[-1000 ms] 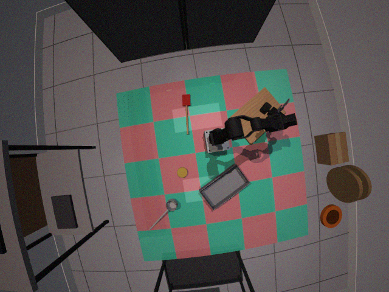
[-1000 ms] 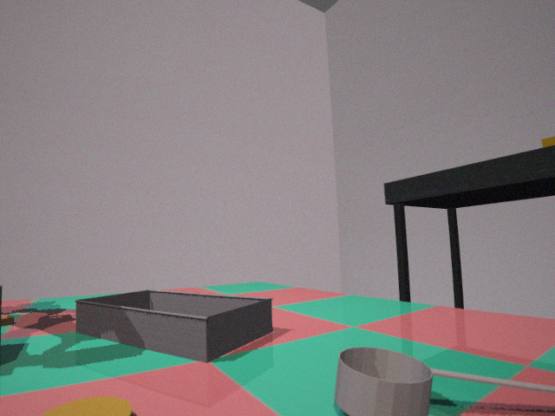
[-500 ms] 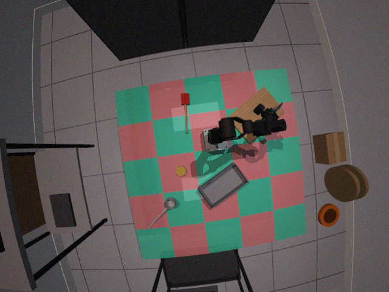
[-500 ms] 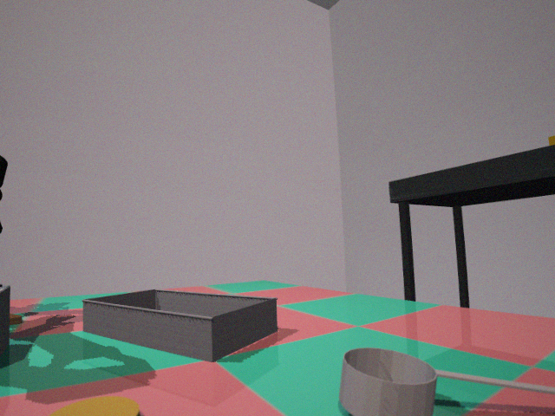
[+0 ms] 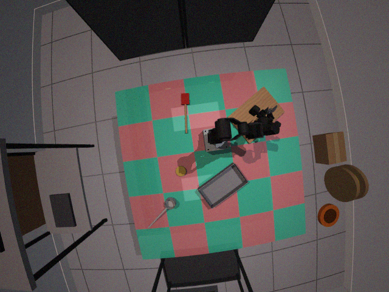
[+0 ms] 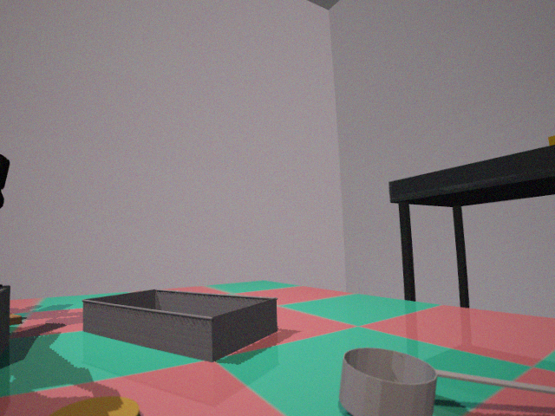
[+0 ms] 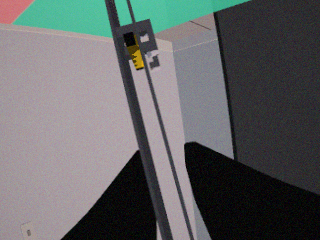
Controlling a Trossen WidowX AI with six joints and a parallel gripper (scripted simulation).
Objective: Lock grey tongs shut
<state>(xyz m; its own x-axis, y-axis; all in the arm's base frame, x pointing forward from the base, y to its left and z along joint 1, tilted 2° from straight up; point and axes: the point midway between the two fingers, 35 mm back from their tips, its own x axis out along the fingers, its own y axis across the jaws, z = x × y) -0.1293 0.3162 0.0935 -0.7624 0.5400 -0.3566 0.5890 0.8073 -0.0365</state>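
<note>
The yellow lock piece is 30 mm below my gripper tip, 20 mm ahead of it and 10 mm to the right of it. Round my gripper tip: wooden board (170 mm below); then yellow disc (550 mm to the right, 370 mm ahead, 170 mm below); then grey roasting tin (480 mm ahead, 270 mm to the right, 150 mm below).
</note>
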